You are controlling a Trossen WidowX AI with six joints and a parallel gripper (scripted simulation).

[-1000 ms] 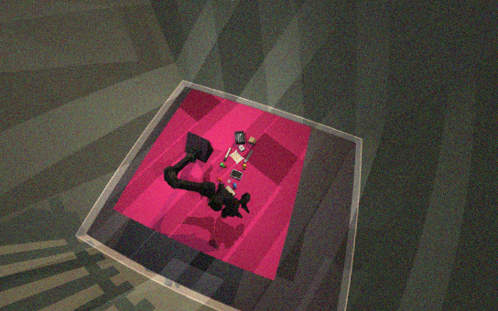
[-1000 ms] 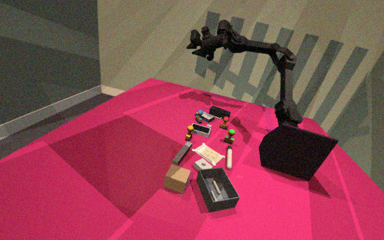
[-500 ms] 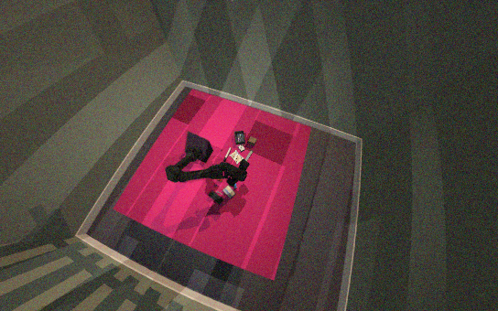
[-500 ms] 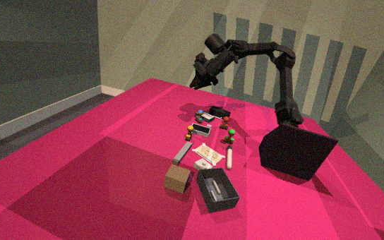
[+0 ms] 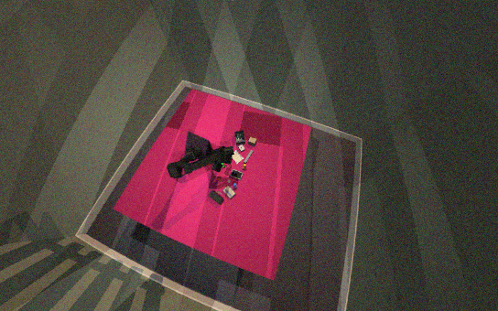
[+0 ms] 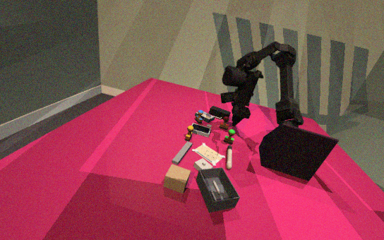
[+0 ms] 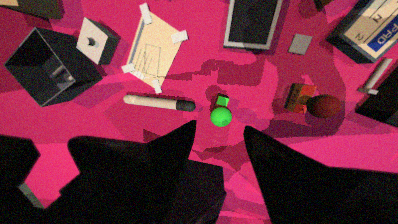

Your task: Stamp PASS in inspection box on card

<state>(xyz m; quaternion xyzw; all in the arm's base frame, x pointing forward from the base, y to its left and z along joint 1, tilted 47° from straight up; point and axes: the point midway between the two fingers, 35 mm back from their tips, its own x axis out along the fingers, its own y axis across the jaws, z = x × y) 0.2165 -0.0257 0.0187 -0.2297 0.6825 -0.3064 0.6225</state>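
Now: gripper tip 80 mm above the green-topped stamp and 10 mm past it. Round my gripper tip: red-knobbed stamp: 120 mm to the right, 80 mm below, 10 mm ahead; then white cylinder: 90 mm to the left, 90 mm below, 10 mm behind; then dark ink pad: 120 mm ahead, 90 mm below, 40 mm to the right.
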